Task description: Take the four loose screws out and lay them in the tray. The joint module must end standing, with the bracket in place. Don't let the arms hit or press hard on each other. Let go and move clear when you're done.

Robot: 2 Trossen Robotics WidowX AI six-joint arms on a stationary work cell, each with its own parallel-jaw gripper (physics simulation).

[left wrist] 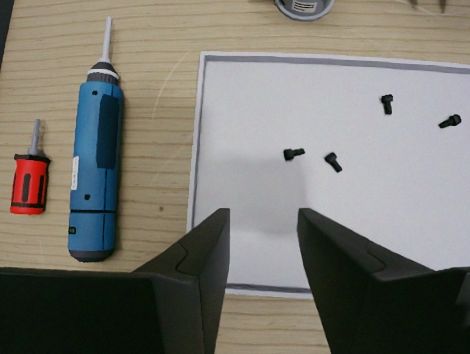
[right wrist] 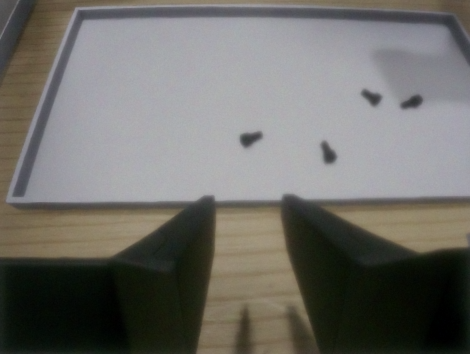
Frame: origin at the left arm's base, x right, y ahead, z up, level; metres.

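Seen in the pictures: left gripper, fingertip midpoint: (left wrist: 263,219); right gripper, fingertip midpoint: (right wrist: 248,206).
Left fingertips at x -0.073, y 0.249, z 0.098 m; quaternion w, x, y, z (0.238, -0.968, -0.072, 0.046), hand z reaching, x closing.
Observation:
A point is followed by its place in that frame.
Four black screws lie apart in the white tray (left wrist: 198,125) {x -0.140, y 0.321, z -0.047 m} (right wrist: 45,107) {x 0.272, y 0.348, z -0.051 m}: one screw (left wrist: 293,154) {x -0.051, y 0.307, z -0.049 m} (right wrist: 412,102) {x -0.050, y 0.312, z -0.052 m}, a second screw (left wrist: 333,162) {x -0.014, y 0.306, z -0.052 m} (right wrist: 371,97) {x -0.012, y 0.309, z -0.053 m}, a third screw (left wrist: 387,104) {x 0.030, y 0.369, z -0.052 m} (right wrist: 328,152) {x 0.033, y 0.374, z -0.049 m} and a fourth screw (left wrist: 450,121) {x 0.092, y 0.362, z -0.052 m} (right wrist: 250,138) {x 0.094, y 0.366, z -0.050 m}. My left gripper (left wrist: 263,219) {x -0.073, y 0.249, z 0.098 m} is partly open and empty, above the tray. My right gripper (right wrist: 248,206) {x 0.096, y 0.454, z 0.038 m} is partly open and empty, over the tray's near edge in its slightly blurred view. A grey round part with a white label (left wrist: 304,7) {x -0.058, y 0.453, z -0.044 m}, perhaps the joint module, is cut off at the top of the left wrist view. I cannot make out the bracket.
A blue electric screwdriver (left wrist: 95,165) {x -0.218, y 0.269, z -0.025 m} lies on the wooden table (left wrist: 160,200) {x -0.167, y 0.249, z -0.063 m} (right wrist: 120,227) {x 0.184, y 0.443, z -0.063 m} left of the tray in the left wrist view. A red-handled screwdriver (left wrist: 30,185) {x -0.289, y 0.242, z -0.038 m} lies farther left. A grey edge (right wrist: 14,32) {x 0.361, y 0.239, z -0.063 m} shows at the upper left of the right wrist view.

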